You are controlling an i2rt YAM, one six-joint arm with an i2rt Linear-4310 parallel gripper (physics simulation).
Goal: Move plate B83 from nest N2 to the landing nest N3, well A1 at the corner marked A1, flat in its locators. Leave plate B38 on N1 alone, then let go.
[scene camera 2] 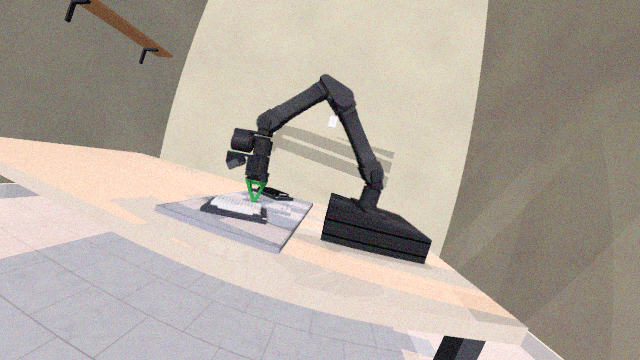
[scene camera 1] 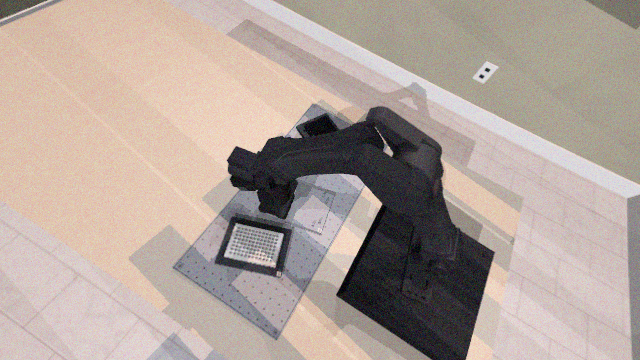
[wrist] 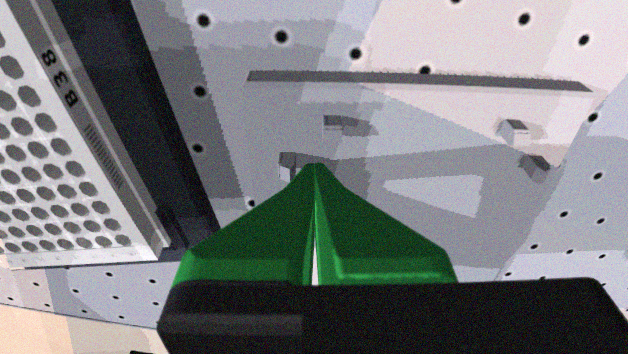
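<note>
My gripper (scene camera 2: 254, 199) (wrist: 314, 177) has green fingers, shut with no plate between them, pointing down above a pale grey nest (scene camera 1: 314, 207) (wrist: 280, 107) with small locator blocks. The fingers are hidden behind the wrist in scene camera 1. Light plate B38 (scene camera 1: 254, 244) (scene camera 2: 234, 205) (wrist: 30, 150) sits in a black nest (scene camera 1: 286, 245) (scene camera 2: 240, 215) (wrist: 120, 75) beside the gripper; its label shows in the wrist view. A second black nest (scene camera 1: 304, 131) (scene camera 2: 277, 193) is at the far end, partly behind the arm; its contents are unclear. No label B83 is readable.
The nests stand on a grey perforated board (scene camera 1: 260, 300) (scene camera 2: 220, 230) on the wooden table. The arm's black base block (scene camera 1: 450, 300) (scene camera 2: 375, 232) stands beside the board. The arm reaches over the board. A wall shelf (scene camera 2: 120, 25) is far behind.
</note>
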